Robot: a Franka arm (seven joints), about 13 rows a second.
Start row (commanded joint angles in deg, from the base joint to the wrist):
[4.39, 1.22, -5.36, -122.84, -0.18, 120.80, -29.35]
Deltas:
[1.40, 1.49, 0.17, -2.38, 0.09, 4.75, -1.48]
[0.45, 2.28, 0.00, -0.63, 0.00, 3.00, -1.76]
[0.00, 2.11, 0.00, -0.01, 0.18, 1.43, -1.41]
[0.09, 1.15, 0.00, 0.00, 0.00, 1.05, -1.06]
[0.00, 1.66, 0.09, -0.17, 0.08, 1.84, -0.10]
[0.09, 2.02, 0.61, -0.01, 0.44, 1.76, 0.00]
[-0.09, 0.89, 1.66, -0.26, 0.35, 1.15, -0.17]
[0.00, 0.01, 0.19, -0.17, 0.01, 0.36, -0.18]
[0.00, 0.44, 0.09, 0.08, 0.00, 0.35, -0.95]
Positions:
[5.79, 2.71, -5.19, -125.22, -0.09, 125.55, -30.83]
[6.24, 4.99, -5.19, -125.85, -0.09, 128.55, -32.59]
[6.24, 7.10, -5.19, -125.86, 0.09, 129.98, -34.00]
[6.33, 8.25, -5.19, -125.86, 0.09, 131.03, -35.06]
[6.33, 9.91, -5.10, -126.03, 0.17, 132.87, -35.16]
[6.42, 11.93, -4.49, -126.04, 0.61, 134.63, -35.16]
[6.33, 12.82, -2.83, -126.30, 0.96, 135.78, -35.33]
[6.33, 12.83, -2.64, -126.47, 0.97, 136.14, -35.51]
[6.33, 13.27, -2.55, -126.39, 0.97, 136.49, -36.46]

